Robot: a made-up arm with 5 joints.
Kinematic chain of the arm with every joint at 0, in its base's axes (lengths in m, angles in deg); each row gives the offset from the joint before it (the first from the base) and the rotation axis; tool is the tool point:
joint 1: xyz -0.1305 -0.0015 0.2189 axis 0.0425 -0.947 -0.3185
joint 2: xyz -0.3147 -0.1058 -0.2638 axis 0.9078 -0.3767 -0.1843
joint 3: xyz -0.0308 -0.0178 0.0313 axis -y
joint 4: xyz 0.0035 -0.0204 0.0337 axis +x
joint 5: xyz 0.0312 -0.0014 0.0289 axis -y
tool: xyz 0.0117 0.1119 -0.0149
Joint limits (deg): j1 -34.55..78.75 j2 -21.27..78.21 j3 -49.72..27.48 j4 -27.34..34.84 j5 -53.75..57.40
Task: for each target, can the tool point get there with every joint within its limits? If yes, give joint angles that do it. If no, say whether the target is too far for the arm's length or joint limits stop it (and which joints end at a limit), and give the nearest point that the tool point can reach.
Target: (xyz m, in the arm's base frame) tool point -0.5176 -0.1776 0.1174
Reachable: yes | joints -7.09 54.02 11.22 29.40 -40.82
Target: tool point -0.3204 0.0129 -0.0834
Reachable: yes | joints 27.82 -3.59 -0.84 3.42 -20.65
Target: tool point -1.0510 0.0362 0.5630
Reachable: no: too far | nearest point -0.4970 -0.0895 0.2848 | short by 0.633 m
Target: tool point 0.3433 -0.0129 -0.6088
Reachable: no: too far | nearest point 0.0623 0.0118 -0.1774 | short by 0.515 m
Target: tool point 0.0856 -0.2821 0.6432
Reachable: no: joint limits stop it (at a limit: joint 1, joint 4, joint 5) | nearest point -0.4163 -0.1926 0.2865 | short by 0.622 m
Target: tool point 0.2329 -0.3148 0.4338
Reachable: no: joint limits stop it (at a limit: joint 1, joint 2, joint 3, joint 4, joint 5) | nearest point 0.0260 -0.0148 -0.0521 | short by 0.607 m
